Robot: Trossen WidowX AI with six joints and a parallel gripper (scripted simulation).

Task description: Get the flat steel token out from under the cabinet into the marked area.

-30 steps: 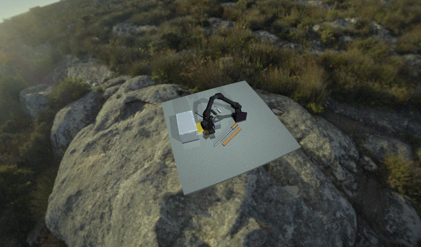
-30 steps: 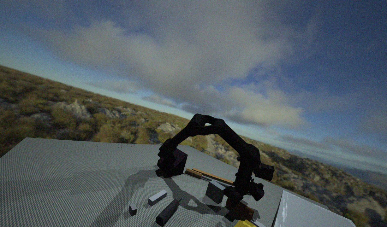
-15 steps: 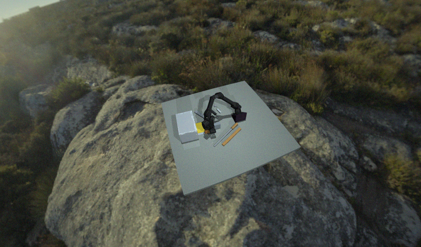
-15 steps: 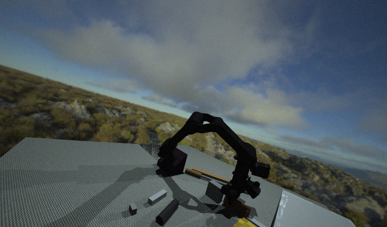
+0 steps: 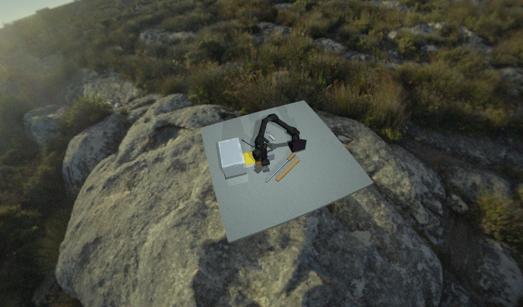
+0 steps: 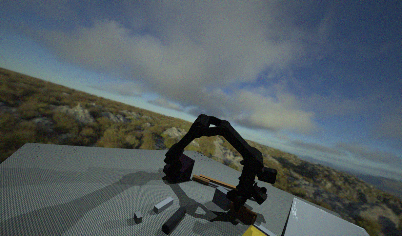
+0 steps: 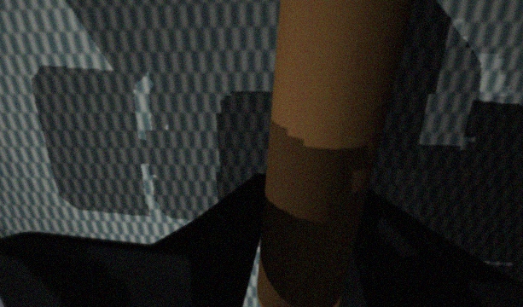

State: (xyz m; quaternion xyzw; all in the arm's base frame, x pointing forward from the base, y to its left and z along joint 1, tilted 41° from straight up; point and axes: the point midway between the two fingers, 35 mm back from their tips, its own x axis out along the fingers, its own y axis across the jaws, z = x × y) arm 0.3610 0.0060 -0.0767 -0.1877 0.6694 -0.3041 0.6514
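My gripper tip is 70 mm past the grey block, 20 mm to the left of it and 30 mm below it. The rest, counted from my gripper tip: grey bar 200 mm behind, 240 mm to the right; then small grey cube 190 mm behind, 350 mm to the right; then wooden stick 160 mm behind, 160 mm to the left.
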